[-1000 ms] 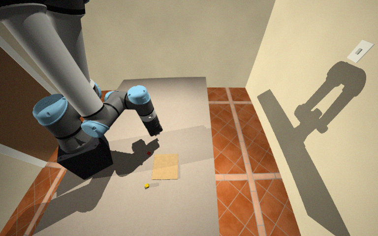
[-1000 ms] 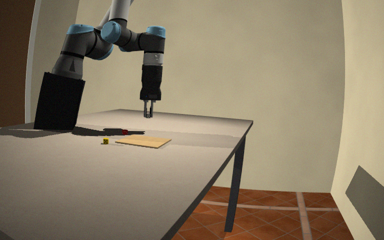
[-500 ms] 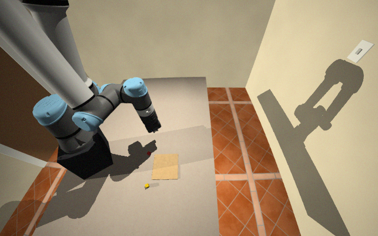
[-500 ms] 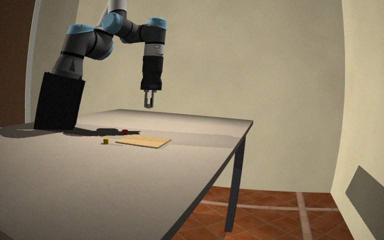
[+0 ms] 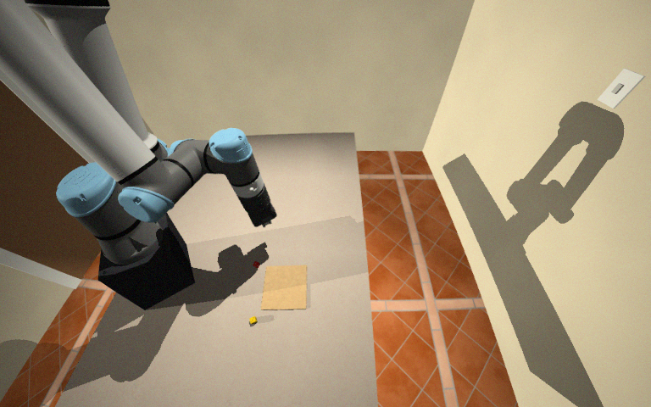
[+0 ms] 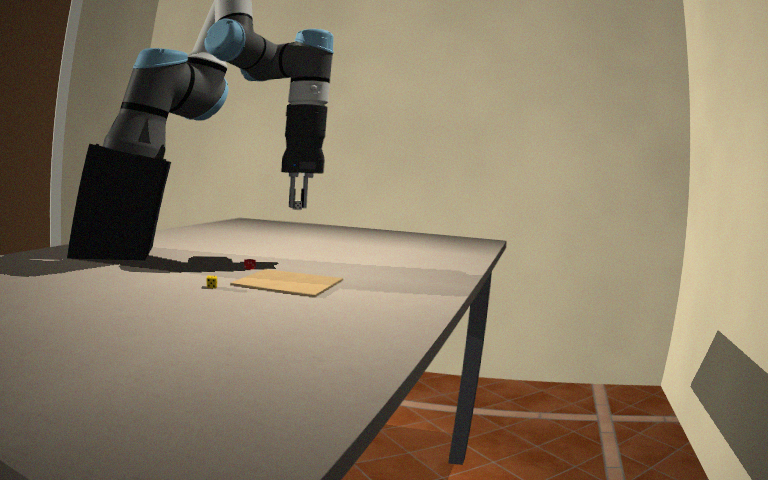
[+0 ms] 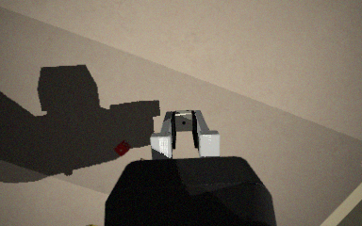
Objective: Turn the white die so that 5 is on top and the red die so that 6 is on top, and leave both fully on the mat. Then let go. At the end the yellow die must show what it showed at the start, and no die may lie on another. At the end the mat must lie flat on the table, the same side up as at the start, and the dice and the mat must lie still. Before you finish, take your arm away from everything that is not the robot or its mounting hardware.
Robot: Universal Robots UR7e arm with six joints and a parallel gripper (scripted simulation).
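My hand is 60 mm past the red die, 100 mm to the left of it and 110 mm above it. The rest, counted from my hand: white die (10 mm below); yellow die (50 mm behind, 280 mm to the right, 110 mm below); tan mat (40 mm ahead, 180 mm to the right, 120 mm below).
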